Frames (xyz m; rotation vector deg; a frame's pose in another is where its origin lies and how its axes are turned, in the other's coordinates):
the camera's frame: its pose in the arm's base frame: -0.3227 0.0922 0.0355 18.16 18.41 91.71
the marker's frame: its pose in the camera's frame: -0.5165 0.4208 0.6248 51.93 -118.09 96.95
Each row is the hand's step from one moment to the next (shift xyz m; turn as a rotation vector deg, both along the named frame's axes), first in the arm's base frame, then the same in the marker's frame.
Working: the arm's base frame: its pose in the marker's frame: -0.4346 0.0666 0.8848 129.97 -49.98 57.20

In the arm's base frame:
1: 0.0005 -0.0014 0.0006 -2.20 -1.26 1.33
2: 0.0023 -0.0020 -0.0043 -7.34 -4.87 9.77
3: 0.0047 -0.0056 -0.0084 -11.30 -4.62 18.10
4: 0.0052 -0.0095 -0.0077 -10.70 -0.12 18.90
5: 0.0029 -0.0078 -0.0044 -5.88 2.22 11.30
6: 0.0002 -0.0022 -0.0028 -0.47 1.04 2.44
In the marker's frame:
1: 0.0015 0.0004 -0.0002 0.36 0.73 -2.75
2: 0.0007 0.0034 0.0040 4.08 -0.65 -12.49
3: 0.0027 0.0076 0.0076 5.58 -4.94 -20.52
4: 0.0061 0.0096 0.0069 3.00 -8.67 -19.69
5: 0.0052 0.0071 0.0034 0.41 -6.89 -10.94
6: 0.0004 0.0032 0.0014 0.10 -2.14 -1.63

